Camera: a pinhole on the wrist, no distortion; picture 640 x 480 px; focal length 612.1 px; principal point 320.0 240.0 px. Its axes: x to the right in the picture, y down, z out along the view. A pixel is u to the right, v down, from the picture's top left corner.
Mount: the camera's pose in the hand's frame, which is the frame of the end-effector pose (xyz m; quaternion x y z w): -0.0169 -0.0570 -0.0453 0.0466 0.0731 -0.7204 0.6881
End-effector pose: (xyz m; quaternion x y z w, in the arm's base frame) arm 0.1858 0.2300 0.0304 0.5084 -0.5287 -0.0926 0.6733
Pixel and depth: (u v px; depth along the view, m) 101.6 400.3 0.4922
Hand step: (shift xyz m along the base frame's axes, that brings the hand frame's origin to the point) -0.3270 -0.3500 0.0704
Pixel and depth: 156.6 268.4 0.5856
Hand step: -0.4314 -0.3530 -0.0219
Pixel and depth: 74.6 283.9 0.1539
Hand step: -0.0833 -0.0803 -0.0253
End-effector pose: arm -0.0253 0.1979 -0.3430 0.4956 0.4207 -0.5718 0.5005
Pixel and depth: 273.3 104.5 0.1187
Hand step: -0.0769 -0.0568 0.0487
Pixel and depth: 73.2 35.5 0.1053
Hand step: -0.0406 -0.0537 0.0558
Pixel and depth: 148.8 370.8 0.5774
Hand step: -0.0815 -0.5535 -0.0474
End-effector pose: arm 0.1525 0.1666 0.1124 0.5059 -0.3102 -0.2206 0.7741
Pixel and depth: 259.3 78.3 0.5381
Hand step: -0.4520 -0.2673 0.0297
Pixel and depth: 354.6 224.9 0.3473
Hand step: -0.2209 -0.2329 -0.0409
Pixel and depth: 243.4 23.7 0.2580
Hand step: -0.2245 -0.1023 -0.0205
